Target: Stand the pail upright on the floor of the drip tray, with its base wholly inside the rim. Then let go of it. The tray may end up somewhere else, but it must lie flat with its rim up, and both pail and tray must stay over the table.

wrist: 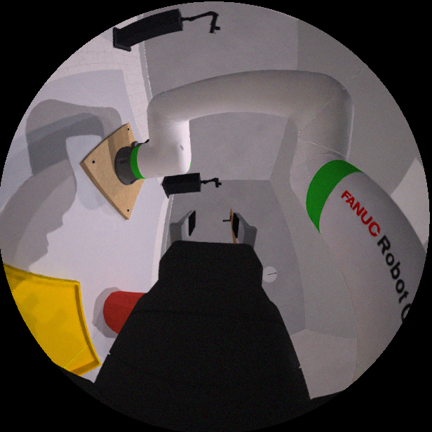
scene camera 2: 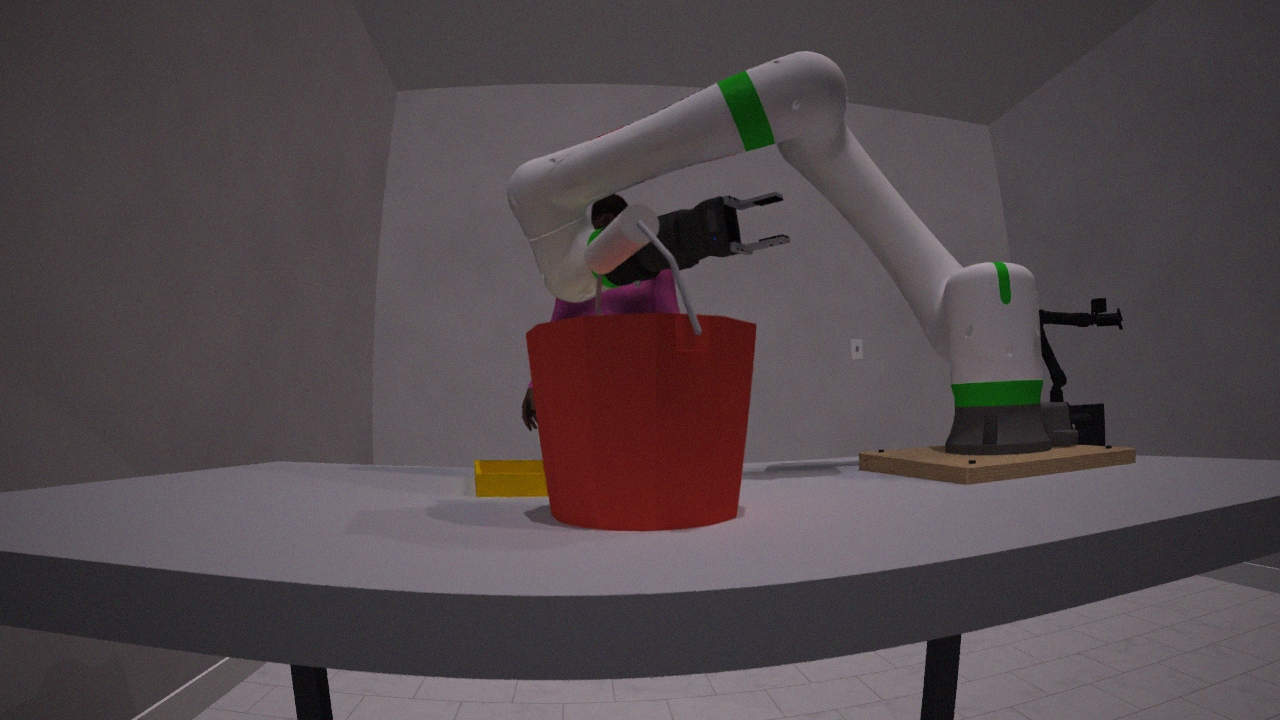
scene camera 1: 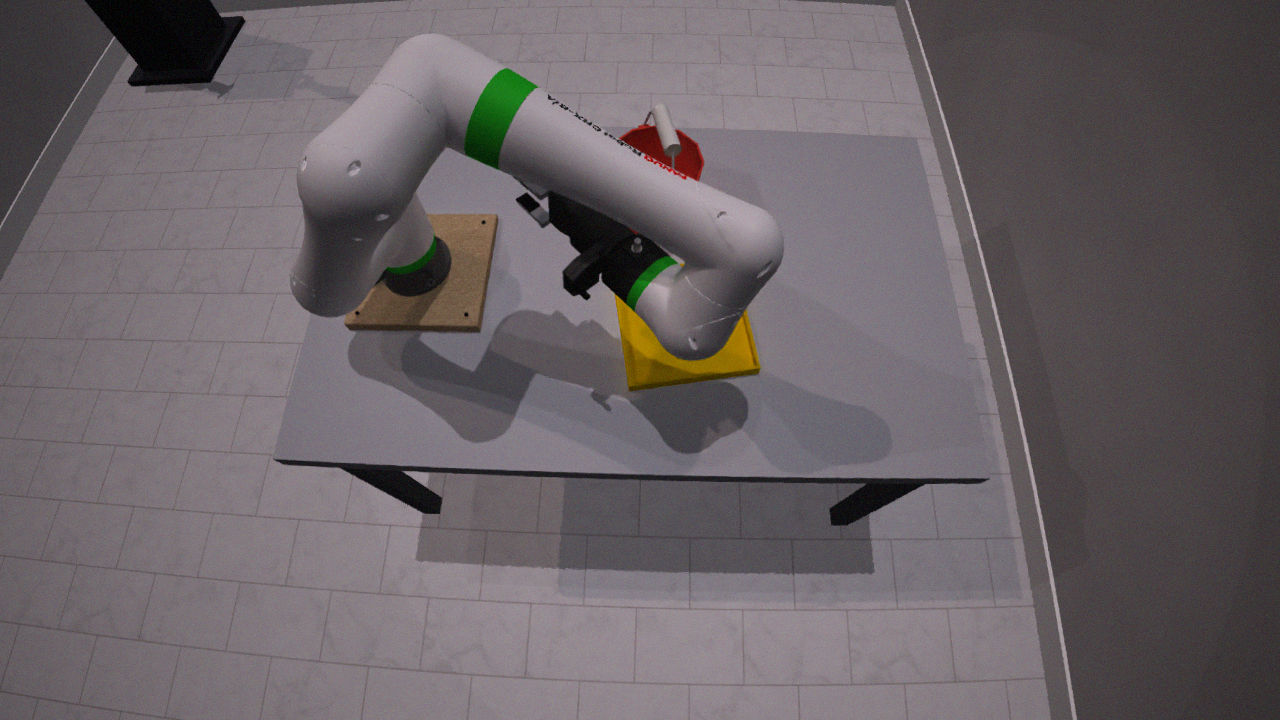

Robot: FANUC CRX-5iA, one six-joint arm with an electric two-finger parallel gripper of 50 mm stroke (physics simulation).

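Pixels of known places: gripper, between the fingertips: (scene camera 2: 783, 217) (scene camera 1: 519, 184); arm's base, origin of its link: (scene camera 2: 997, 450) (scene camera 1: 416, 265).
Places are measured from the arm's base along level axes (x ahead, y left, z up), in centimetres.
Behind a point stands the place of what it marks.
Note:
The red pail (scene camera 1: 690, 155) {x 55.5, y 23.5, z 9.5 cm} (scene camera 2: 644, 420) {x 49.0, y 27.0, z 5.7 cm} (wrist: 119, 311) stands upright on the table, outside the tray. Its wire handle with a pale grip (scene camera 1: 665, 129) {x 50.3, y 17.6, z 22.2 cm} (scene camera 2: 622, 240) {x 50.2, y 23.4, z 19.5 cm} is raised above the rim. The yellow drip tray (scene camera 1: 694, 380) {x 58.0, y -21.8, z -1.2 cm} (scene camera 2: 508, 484) {x 61.8, y 4.4, z -0.9 cm} (wrist: 50, 320) lies flat on the table, rim up, apart from the pail. In scene camera 1 the arm covers part of the tray and pail; in scene camera 2 the pail hides much of the tray. My gripper (scene camera 2: 785, 217) {x 28.5, y -4.2, z 31.3 cm} (wrist: 213, 219) is open and empty, high above the table, its fingers pointing roughly sideways towards the arm's base side.
The arm's base stands on a wooden board (scene camera 1: 460, 268) {x 9.6, y -0.3, z 0.0 cm} (scene camera 2: 904, 467) {x 15.1, y 0.3, z -1.1 cm} (wrist: 106, 185) at one side of the table (scene camera 1: 850, 313) {x 89.3, y -5.0, z -2.2 cm} (scene camera 2: 358, 555) {x 66.3, y 36.4, z -2.2 cm}. The forearm passes above the tray area. A person in pink (scene camera 2: 657, 295) stands beyond the table in scene camera 2.

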